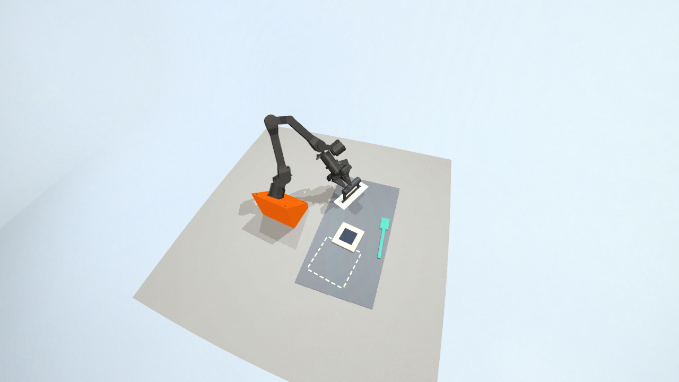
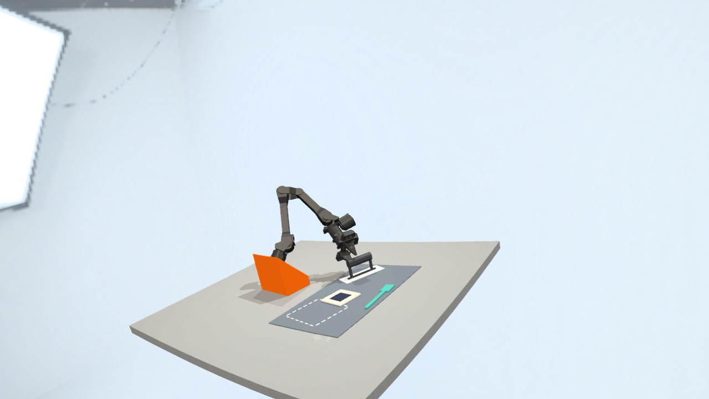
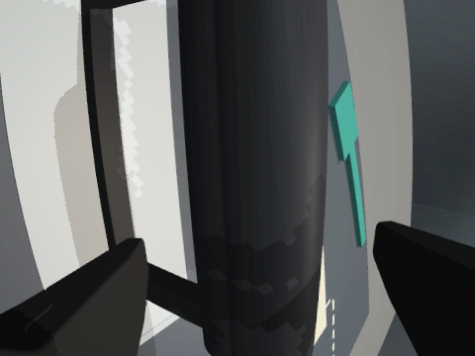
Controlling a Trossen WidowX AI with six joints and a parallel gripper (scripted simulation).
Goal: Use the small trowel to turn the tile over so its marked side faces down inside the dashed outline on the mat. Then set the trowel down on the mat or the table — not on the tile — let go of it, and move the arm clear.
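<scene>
The white-bladed tool lies 1 cm ahead of my gripper tip, 1 cm to the right of it and 4 cm below it. The rest, counted from my gripper tip: tile 7 cm ahead, 24 cm to the right, 7 cm below; then grey mat 9 cm ahead, 19 cm to the right, 10 cm below; then teal trowel 22 cm ahead, 17 cm to the right, 7 cm below.
</scene>
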